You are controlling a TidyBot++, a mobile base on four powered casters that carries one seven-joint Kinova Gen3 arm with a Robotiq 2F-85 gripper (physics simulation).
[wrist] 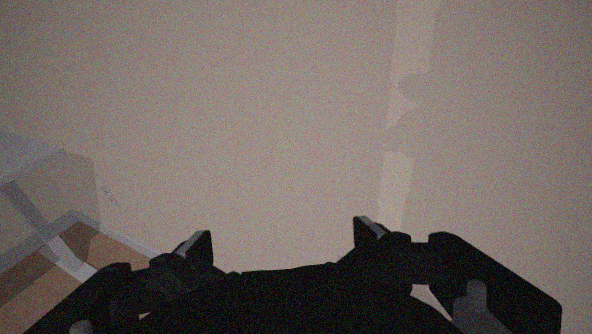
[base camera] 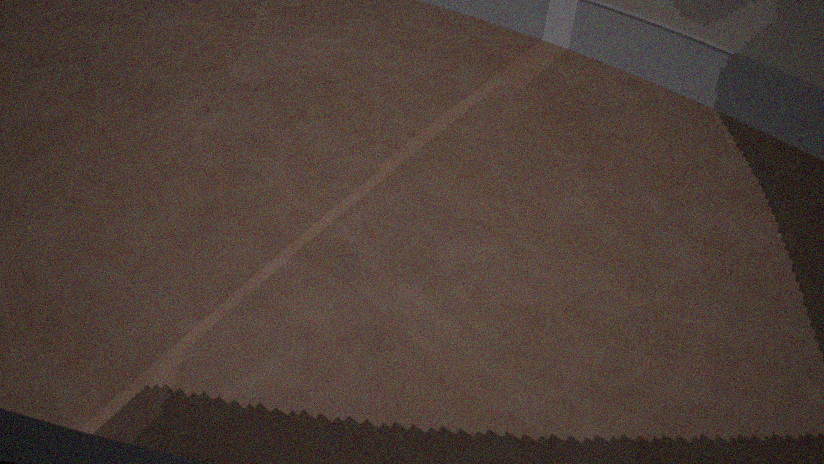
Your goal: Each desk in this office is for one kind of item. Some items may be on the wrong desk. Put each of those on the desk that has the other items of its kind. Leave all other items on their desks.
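Frame: origin at the arm's base, x back, y up, z left, level; millimetres.
Where they show: gripper, between the fingertips: [wrist: 283, 239].
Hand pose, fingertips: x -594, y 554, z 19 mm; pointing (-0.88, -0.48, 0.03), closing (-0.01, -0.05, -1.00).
Note:
After its pixels a point has its place.
My gripper [wrist: 283, 239] {y 554, x -594, z 19 mm} is open, with its two black fingers wide apart and no item between them. A pale wall stands beyond the fingers in the wrist view. No desk and none of the desk items can be made out in either view.
The brown floor [base camera: 403, 230] {y -397, x -412, z 28 mm} fills most of the base camera view, with a thin light streak and dark shadows across it. A grey-white baseboard [base camera: 645, 57] {y -362, x -766, z -288 mm} [wrist: 125, 240] {y -337, x -1508, z 952 mm} runs along the foot of the wall [wrist: 280, 125] {y 460, x -966, z 21 mm}. Both views are dim and grainy.

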